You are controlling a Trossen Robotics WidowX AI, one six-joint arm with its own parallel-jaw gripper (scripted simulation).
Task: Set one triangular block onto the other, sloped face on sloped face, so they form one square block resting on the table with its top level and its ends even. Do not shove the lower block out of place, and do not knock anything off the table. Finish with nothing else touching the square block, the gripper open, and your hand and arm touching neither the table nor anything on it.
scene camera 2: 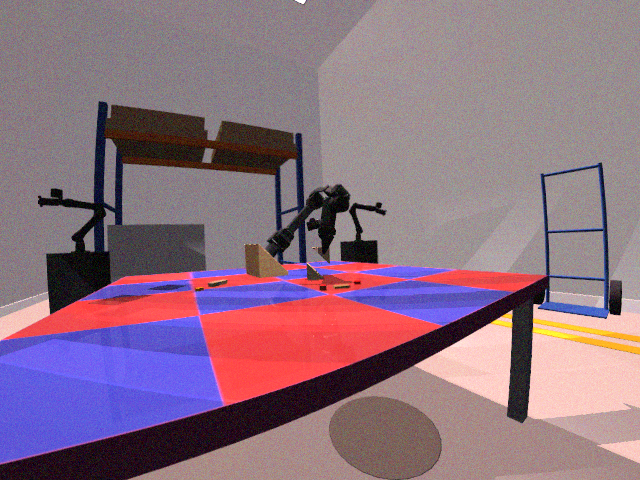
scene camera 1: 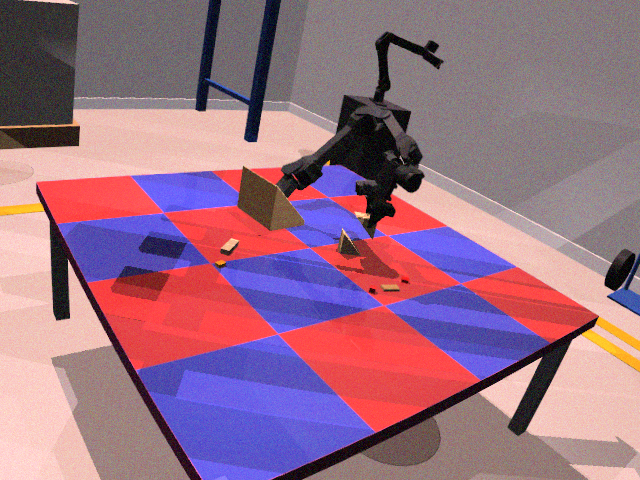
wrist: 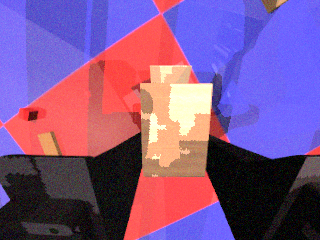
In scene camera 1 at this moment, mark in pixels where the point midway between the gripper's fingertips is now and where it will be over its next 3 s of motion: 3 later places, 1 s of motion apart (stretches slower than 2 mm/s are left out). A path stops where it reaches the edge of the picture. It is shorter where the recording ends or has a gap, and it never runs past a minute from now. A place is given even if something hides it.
My gripper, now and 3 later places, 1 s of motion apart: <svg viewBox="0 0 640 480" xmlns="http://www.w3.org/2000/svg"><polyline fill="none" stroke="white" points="367,224 360,234 357,238 355,240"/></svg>
